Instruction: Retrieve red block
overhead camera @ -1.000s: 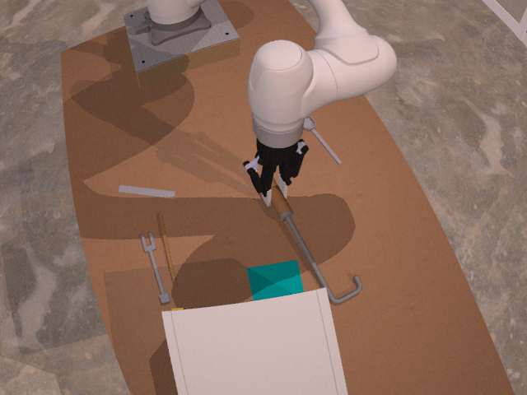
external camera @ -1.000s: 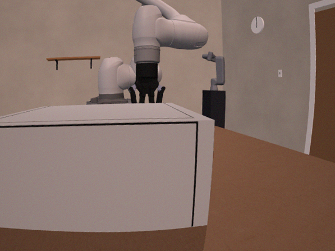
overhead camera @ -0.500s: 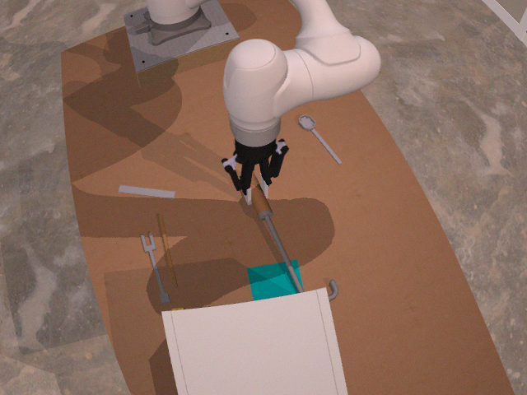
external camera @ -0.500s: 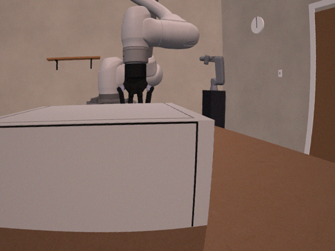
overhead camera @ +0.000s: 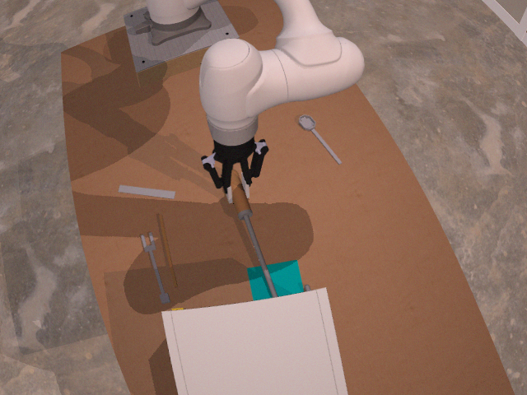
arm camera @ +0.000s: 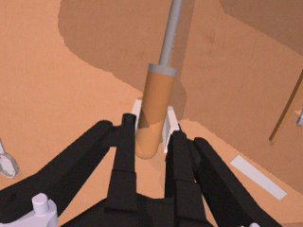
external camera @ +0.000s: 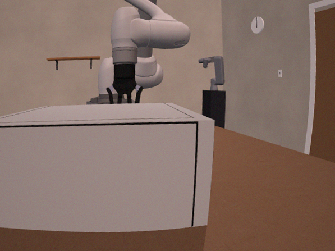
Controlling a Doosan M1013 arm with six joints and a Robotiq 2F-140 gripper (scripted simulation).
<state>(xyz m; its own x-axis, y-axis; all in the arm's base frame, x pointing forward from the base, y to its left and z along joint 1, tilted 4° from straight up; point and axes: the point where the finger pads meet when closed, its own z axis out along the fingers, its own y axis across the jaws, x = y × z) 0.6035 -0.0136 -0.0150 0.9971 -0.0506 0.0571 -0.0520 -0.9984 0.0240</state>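
The thin wooden stick lies 70 mm ahead of my hand, 190 mm to the right of it and 30 mm below it. Round my hand: grey flat bar 90 mm behind, 200 mm to the right, 40 mm below; then teal square 230 mm ahead, 40 mm below; then long hook tool 120 mm ahead, 30 mm to the left, 20 mm below.
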